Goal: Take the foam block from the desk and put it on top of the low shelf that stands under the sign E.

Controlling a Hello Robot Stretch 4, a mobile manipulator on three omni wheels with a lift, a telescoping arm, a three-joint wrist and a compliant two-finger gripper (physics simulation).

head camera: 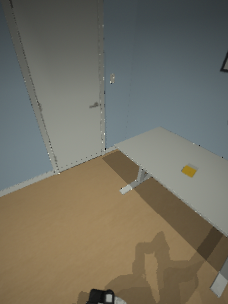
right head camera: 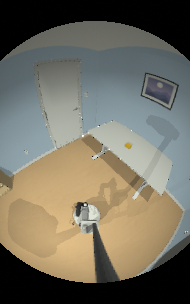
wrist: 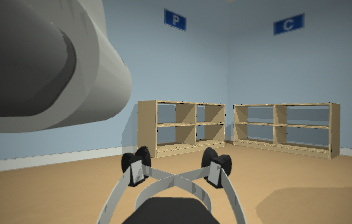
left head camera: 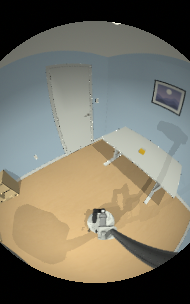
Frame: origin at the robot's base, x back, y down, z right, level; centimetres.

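Seen in the pictures: gripper, fingertip midpoint: (right head camera: 76, 225) (wrist: 176, 159) (left head camera: 92, 232).
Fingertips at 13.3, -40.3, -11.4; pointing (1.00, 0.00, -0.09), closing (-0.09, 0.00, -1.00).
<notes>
A point is followed by its place in that frame, as x, y, z.
The yellow foam block (head camera: 189, 171) @[-89.8, -73.5, 61.2] (left head camera: 142, 151) @[-89.7, -73.3, 62.5] (right head camera: 128, 145) @[-90.1, -73.2, 62.3] lies on the white desk (head camera: 155, 145) @[-131.7, -69.2, 42.3] (left head camera: 125, 136) @[-133.4, -69.3, 46.3] (right head camera: 112, 129) @[-135.8, -69.3, 46.4], which stands against the wall at the right of the head views. My gripper (wrist: 176, 159) @[13.3, -40.3, -11.4] is open and empty in the wrist view, its two fingertips wide apart above the floor and facing away from the desk. The sign E and the shelf under it do not show in these views.
In the wrist view, a low shelf (wrist: 147, 127) @[221.7, -28.5, 5.4] stands near the sign P (wrist: 175, 20) @[278.2, -172.2, -27.4], and another low shelf (wrist: 334, 131) @[211.9, -26.7, -203.1] below the sign C (wrist: 289, 24) @[275.8, -172.2, -189.1]. A closed door (head camera: 75, 85) @[-179.2, -116.4, -50.0] (left head camera: 72, 107) @[-173.9, -113.2, -56.9] (right head camera: 60, 102) @[-174.0, -112.2, -56.8] is left of the desk. Desk legs (head camera: 131, 187) (left head camera: 152, 192) reach the floor.
</notes>
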